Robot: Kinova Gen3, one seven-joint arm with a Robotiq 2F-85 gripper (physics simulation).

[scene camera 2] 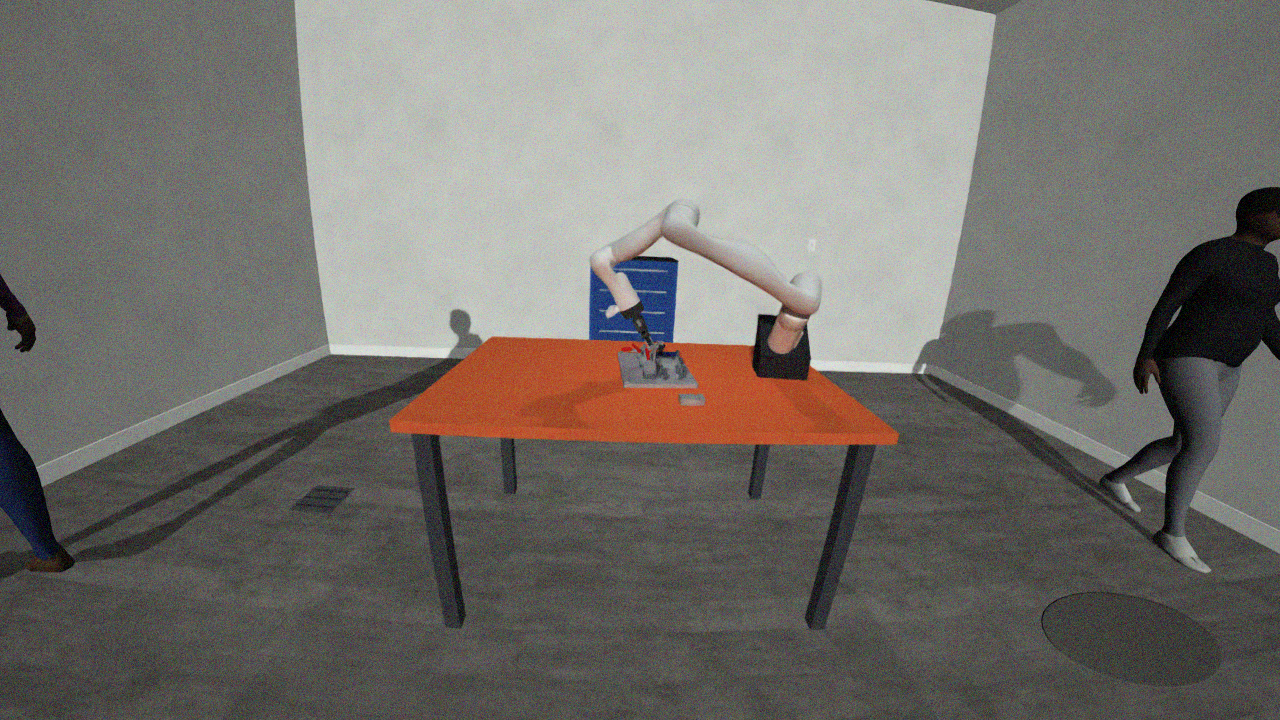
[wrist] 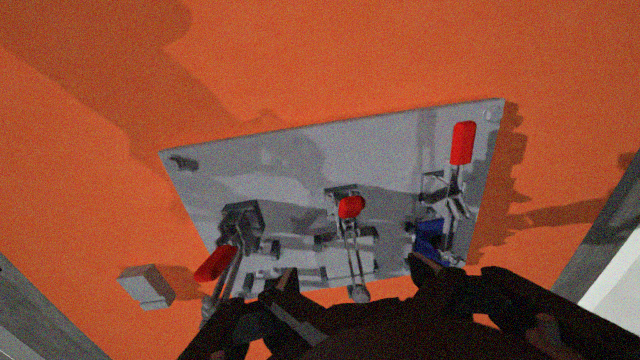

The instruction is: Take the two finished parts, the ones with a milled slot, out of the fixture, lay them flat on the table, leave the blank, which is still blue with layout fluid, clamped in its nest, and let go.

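Places are measured from the arm's base along level axes (x right, y back, z down), in metres.
Pixels of known places: gripper, fingertip midpoint: (scene camera 2: 650, 342) (wrist: 353, 273); arm's base, link origin: (scene camera 2: 780, 342).
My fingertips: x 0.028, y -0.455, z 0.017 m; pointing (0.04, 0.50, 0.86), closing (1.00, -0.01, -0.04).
Observation:
For each thing: its middle in the pictures, then the offset to it from my fingertips. "pt": a spot on its surface instead. Level surfaces: height alone.
- blue blank, body centre: (wrist: 432, 246) (scene camera 2: 664, 354) dx +0.116, dy +0.071, dz +0.077 m
- light grey part, body centre: (wrist: 348, 258) (scene camera 2: 667, 363) dx +0.006, dy +0.067, dz +0.074 m
- middle clamp, surface spot: (wrist: 351, 206) pt dx +0.003, dy -0.056, dz +0.007 m
- left clamp, surface spot: (wrist: 216, 262) pt dx -0.099, dy -0.026, dz +0.005 m
- orange table, surface height: dz +0.103 m
The fixture's grey base plate (scene camera 2: 631, 380) (wrist: 300, 145) carries three red-handled clamps. In the wrist view, the blue blank (wrist: 429, 235) sits in the right nest under the right clamp, whose handle (wrist: 463, 142) lies back. A light grey part (wrist: 342, 262) sits in the middle nest; its slot cannot be made out. The arms of the middle clamp (wrist: 351, 206) and left clamp (wrist: 216, 262) stand raised. The left nest looks empty. One grey part (scene camera 2: 691, 400) (wrist: 142, 286), with a step along its edge, lies on the table beside the plate. My gripper (scene camera 2: 650, 345) (wrist: 353, 273) is open and empty above the middle nest.
The raised middle clamp arm (wrist: 356, 265) stands between my fingers in the wrist view. The orange table (scene camera 2: 537, 411) holds the plate. A black block (scene camera 2: 778, 358) stands at the arm's base. A blue cabinet (scene camera 2: 657, 300) is behind the table, and a person (scene camera 2: 1203, 358) is at the right.

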